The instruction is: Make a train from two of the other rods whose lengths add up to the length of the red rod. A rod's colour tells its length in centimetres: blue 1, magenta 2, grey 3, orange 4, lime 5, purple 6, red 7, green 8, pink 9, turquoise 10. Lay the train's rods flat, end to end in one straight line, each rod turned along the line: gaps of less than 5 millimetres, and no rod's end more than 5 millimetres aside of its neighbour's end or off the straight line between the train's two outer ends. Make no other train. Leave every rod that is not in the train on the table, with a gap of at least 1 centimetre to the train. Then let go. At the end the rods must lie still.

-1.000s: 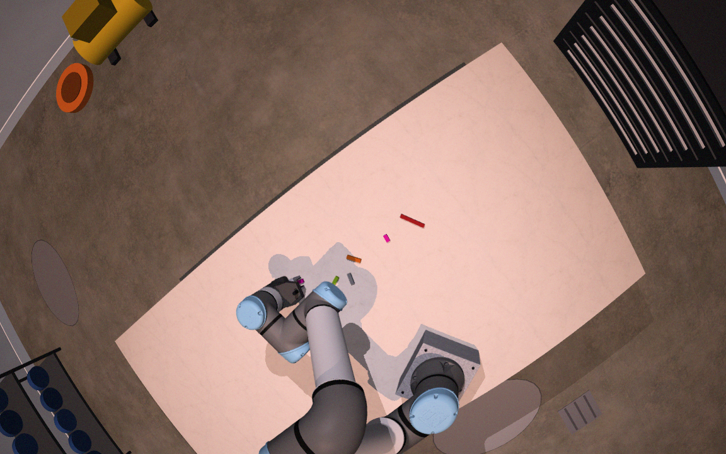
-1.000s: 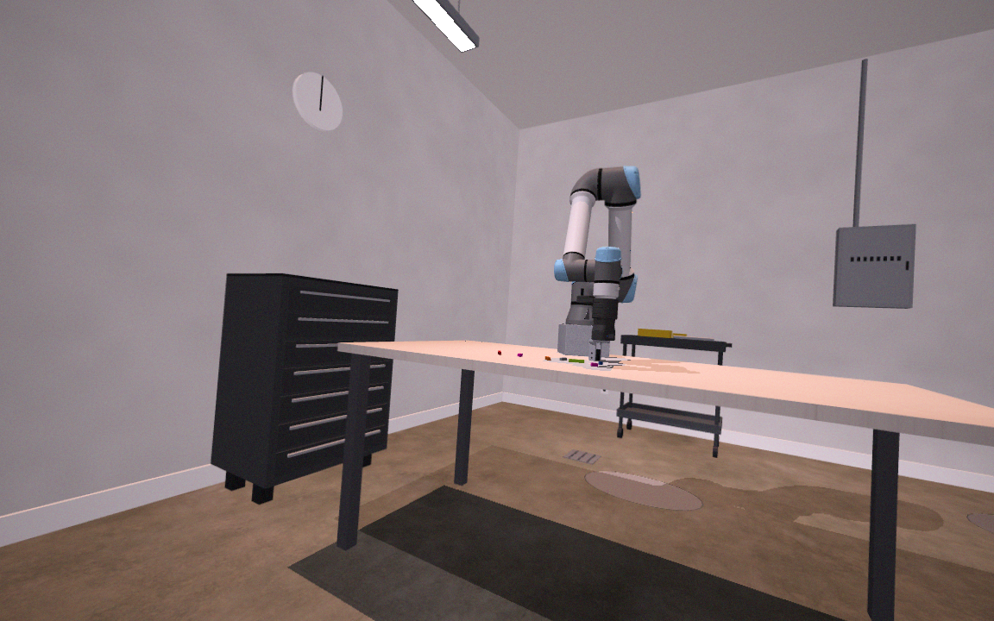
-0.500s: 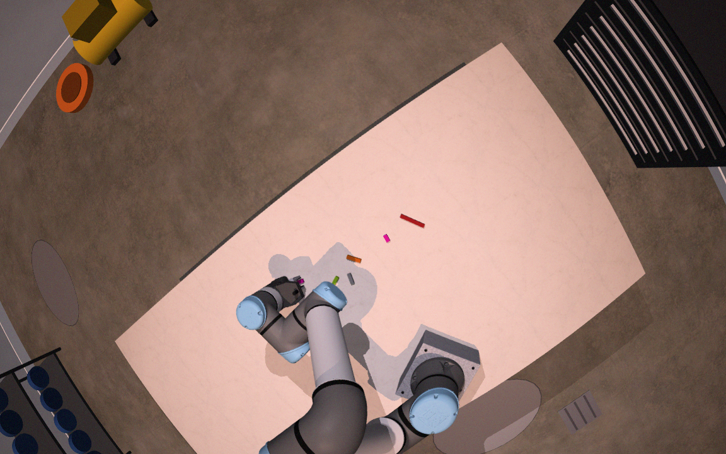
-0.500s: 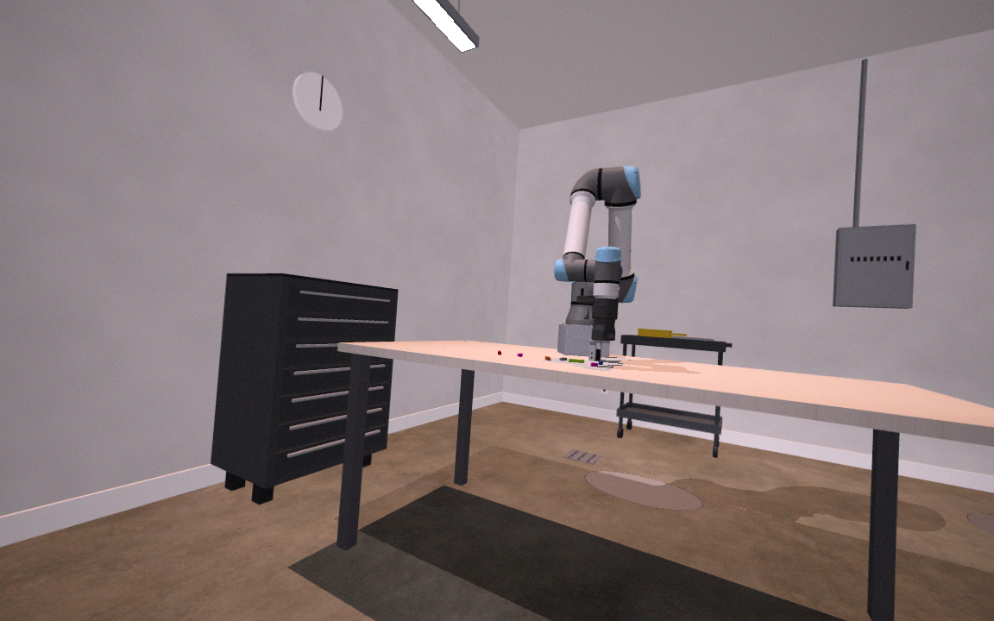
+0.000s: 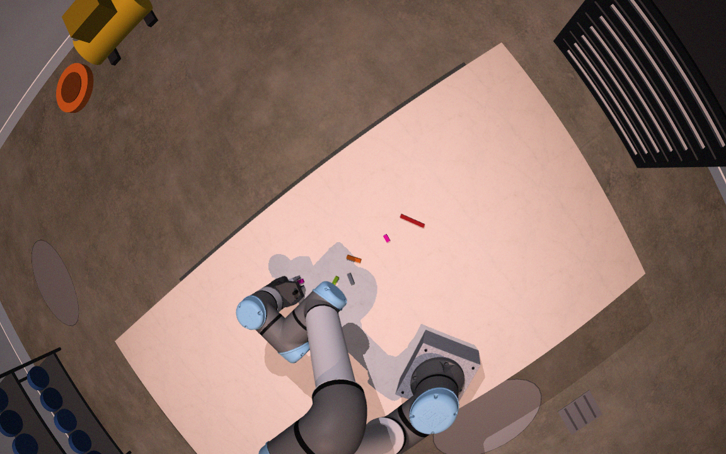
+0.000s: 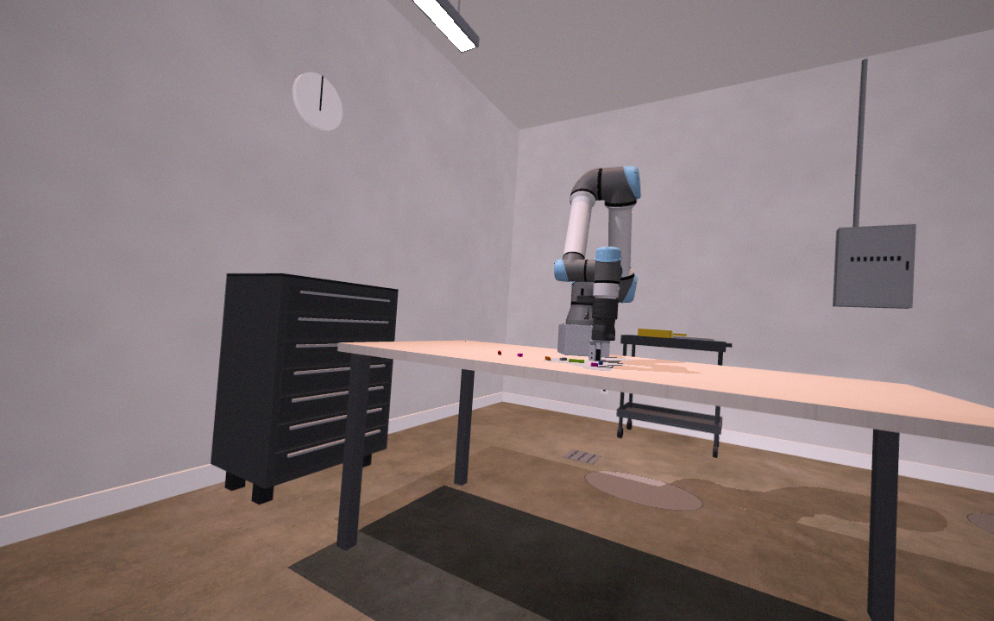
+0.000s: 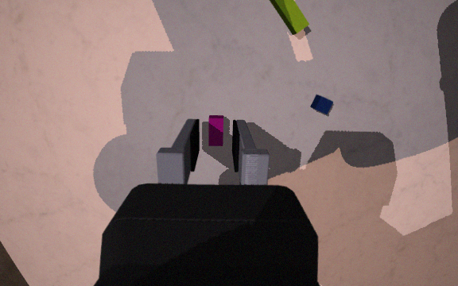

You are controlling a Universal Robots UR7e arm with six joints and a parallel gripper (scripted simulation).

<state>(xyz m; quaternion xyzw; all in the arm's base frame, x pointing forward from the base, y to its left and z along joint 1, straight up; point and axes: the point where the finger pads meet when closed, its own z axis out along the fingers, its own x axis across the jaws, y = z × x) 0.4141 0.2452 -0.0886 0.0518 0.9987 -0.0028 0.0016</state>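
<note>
Now: the grey rod 60 mm behind my hand, 140 mm to the right of it and 30 mm below it. Also, from my hand: blue rod (80 mm behind, 10 mm to the right, 30 mm below); then orange rod (10 mm behind, 170 mm to the right, 30 mm below); then lime rod (50 mm behind, 90 mm to the right, 30 mm below).
</note>
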